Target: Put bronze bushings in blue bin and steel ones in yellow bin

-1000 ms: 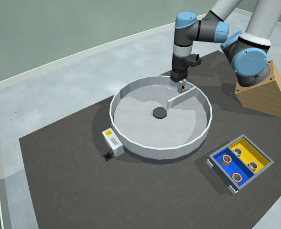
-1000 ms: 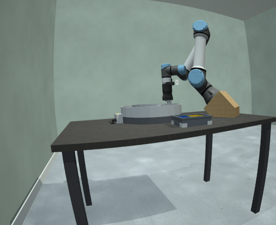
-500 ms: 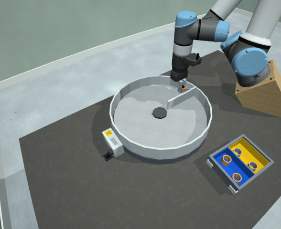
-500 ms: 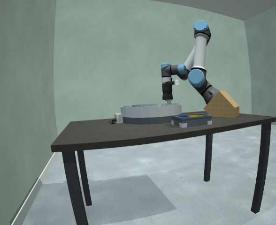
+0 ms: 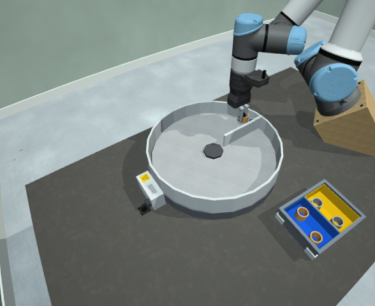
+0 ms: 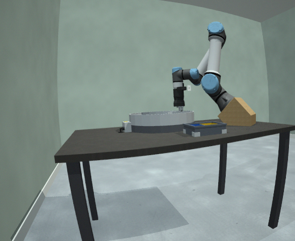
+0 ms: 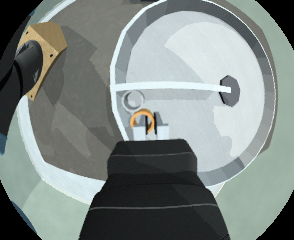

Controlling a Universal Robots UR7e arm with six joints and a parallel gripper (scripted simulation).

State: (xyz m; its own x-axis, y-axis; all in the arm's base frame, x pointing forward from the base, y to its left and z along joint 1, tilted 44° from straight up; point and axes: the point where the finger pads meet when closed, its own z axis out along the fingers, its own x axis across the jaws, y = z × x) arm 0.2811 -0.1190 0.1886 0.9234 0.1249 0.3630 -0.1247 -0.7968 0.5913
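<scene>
Right now my hand is 390 mm to the right of the bin, 110 mm short of it and 60 mm above it. From my hand the other things lie so: turntable 170 mm ahead, 40 mm below, 30 mm to the left.
</scene>
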